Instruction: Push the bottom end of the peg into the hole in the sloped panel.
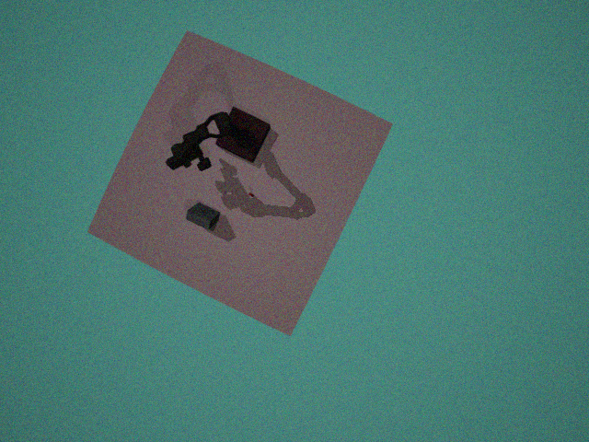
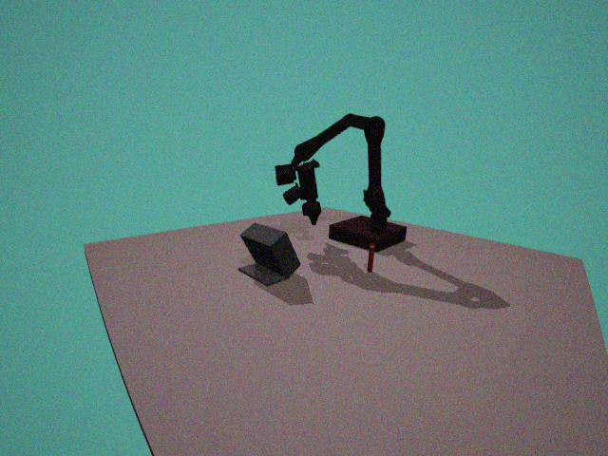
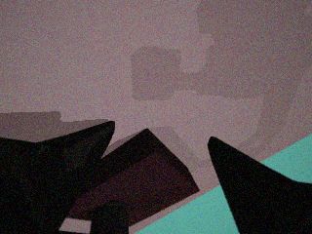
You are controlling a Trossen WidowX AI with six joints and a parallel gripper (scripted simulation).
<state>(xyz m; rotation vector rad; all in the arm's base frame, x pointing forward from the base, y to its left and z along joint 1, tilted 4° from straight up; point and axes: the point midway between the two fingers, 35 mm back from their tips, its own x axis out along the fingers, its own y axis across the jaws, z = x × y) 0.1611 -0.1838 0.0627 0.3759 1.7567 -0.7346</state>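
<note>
My gripper tip is 33 cm to the right of the red peg, 9 cm short of it and 2 cm above it. The rest, counted from my gripper tip: sloped panel (30 cm ahead, 16 cm to the left, 2 cm below).
</note>
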